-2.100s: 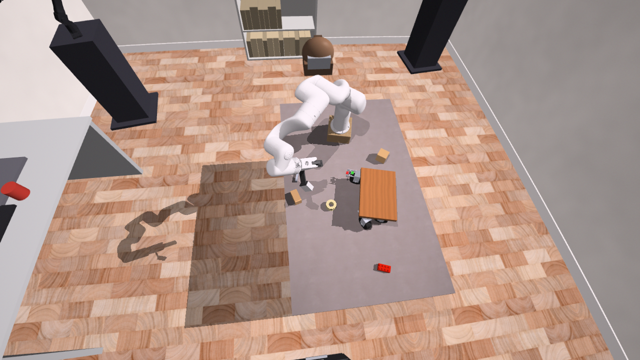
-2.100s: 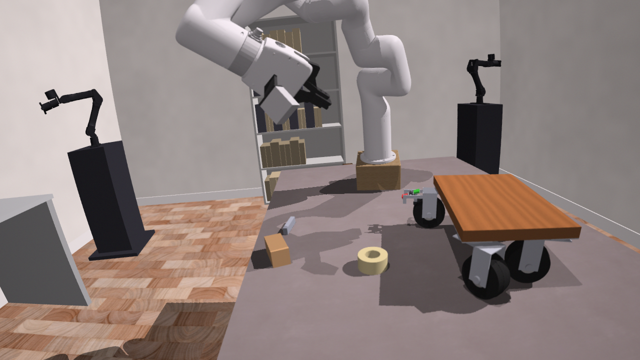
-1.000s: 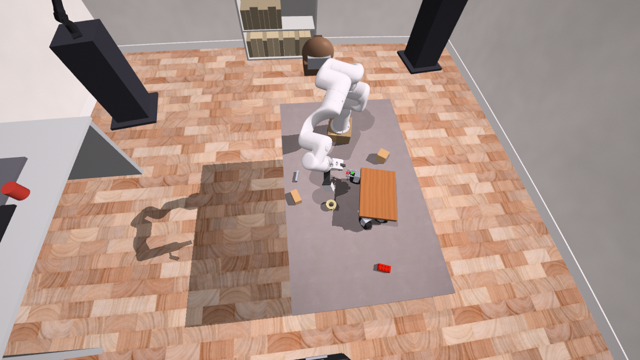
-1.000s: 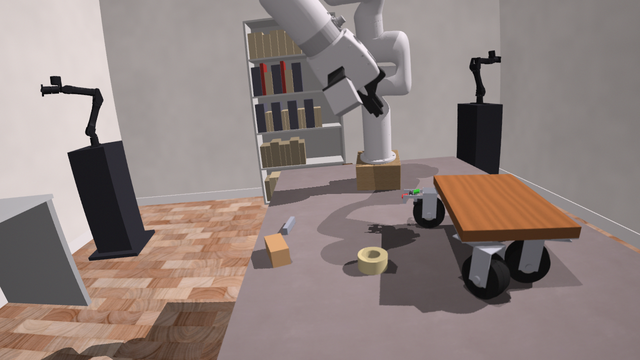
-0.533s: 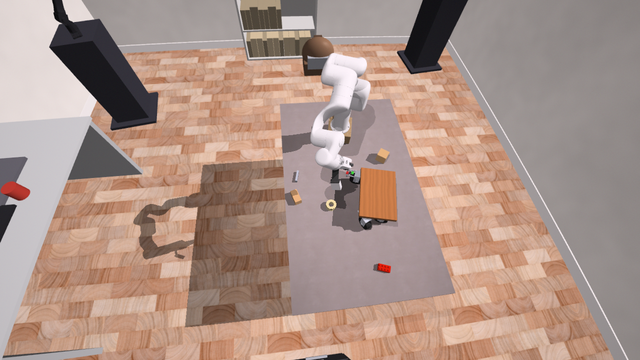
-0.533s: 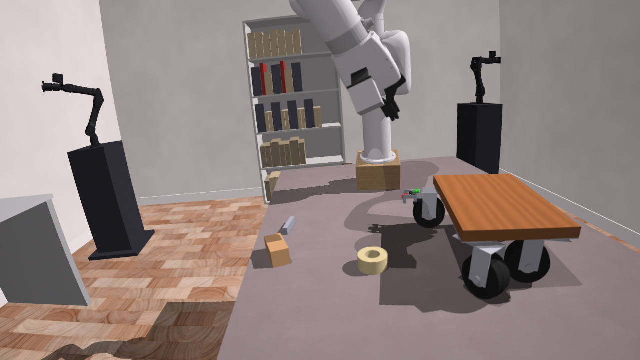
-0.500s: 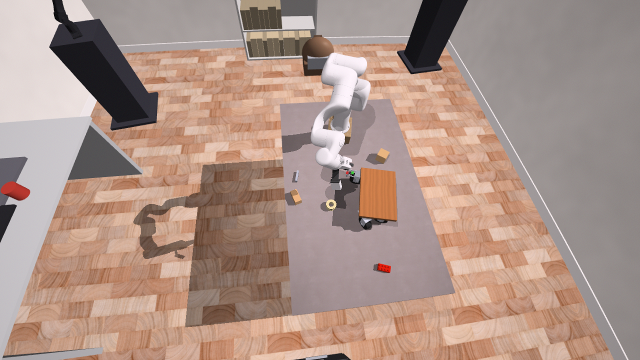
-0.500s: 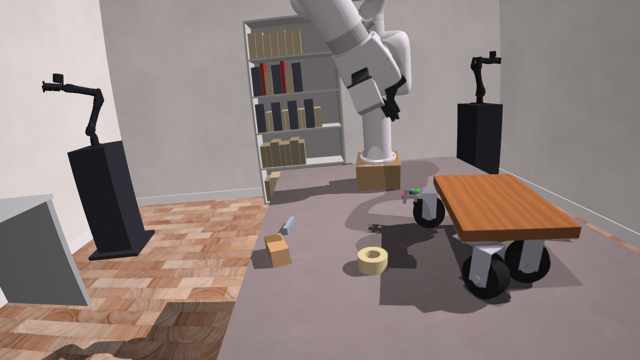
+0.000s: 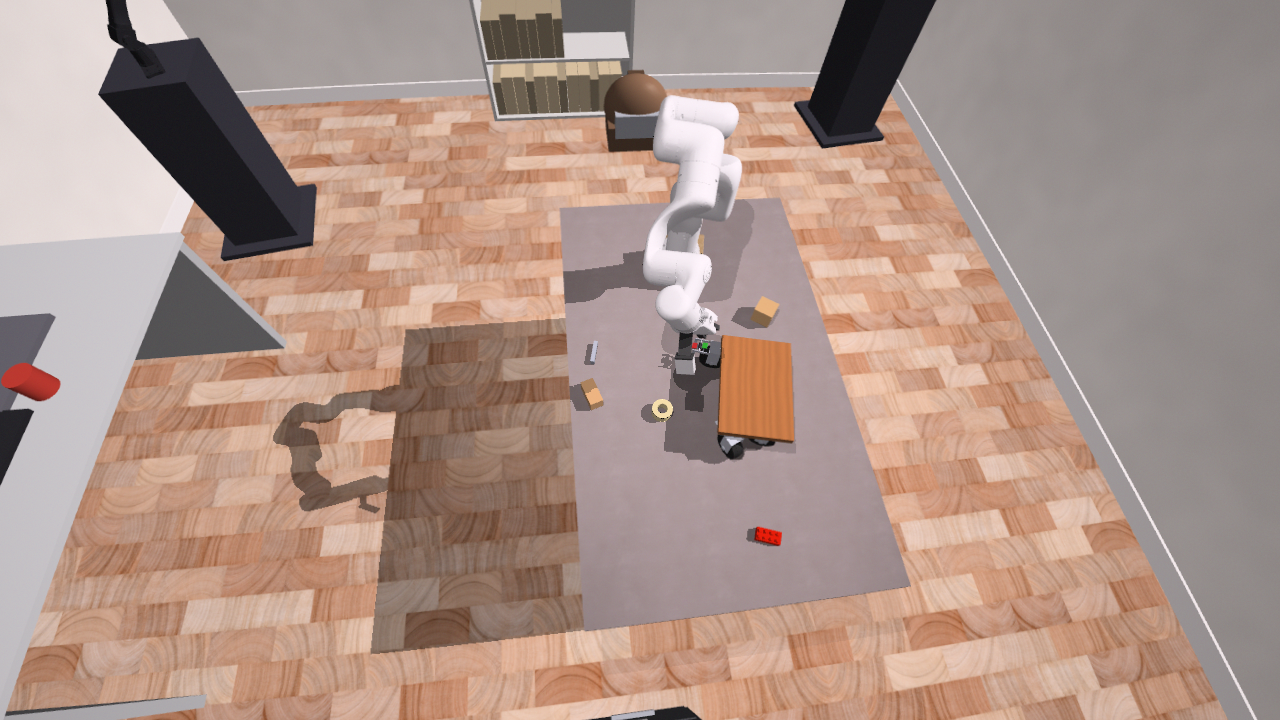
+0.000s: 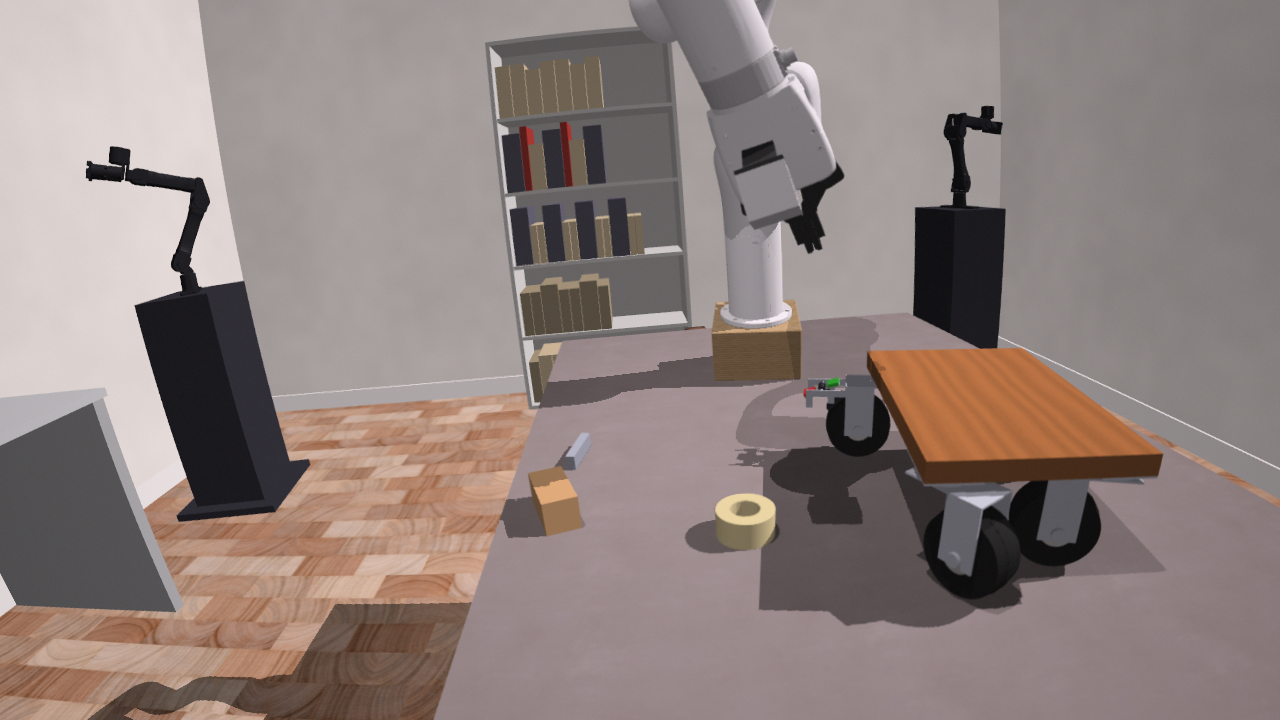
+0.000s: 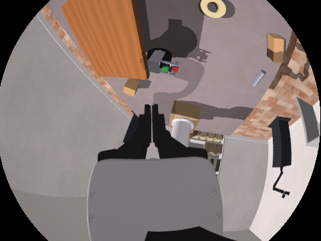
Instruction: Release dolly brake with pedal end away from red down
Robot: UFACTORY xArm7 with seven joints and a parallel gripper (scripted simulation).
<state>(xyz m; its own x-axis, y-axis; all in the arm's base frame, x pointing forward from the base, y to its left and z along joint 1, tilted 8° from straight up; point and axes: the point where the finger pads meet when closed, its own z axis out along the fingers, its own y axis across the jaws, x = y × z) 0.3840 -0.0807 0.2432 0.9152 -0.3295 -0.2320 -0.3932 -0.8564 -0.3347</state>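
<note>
Now: the brake pedal 200 mm below my hand, 70 mm behind it and 50 mm to the left of it. The rest, counted from my hand: grey bar: 280 mm below, 250 mm to the right, 160 mm behind; then red brick: 480 mm ahead, 270 mm below, 70 mm to the left; then cream tape roll: 270 mm below, 100 mm to the right, 80 mm ahead.
</note>
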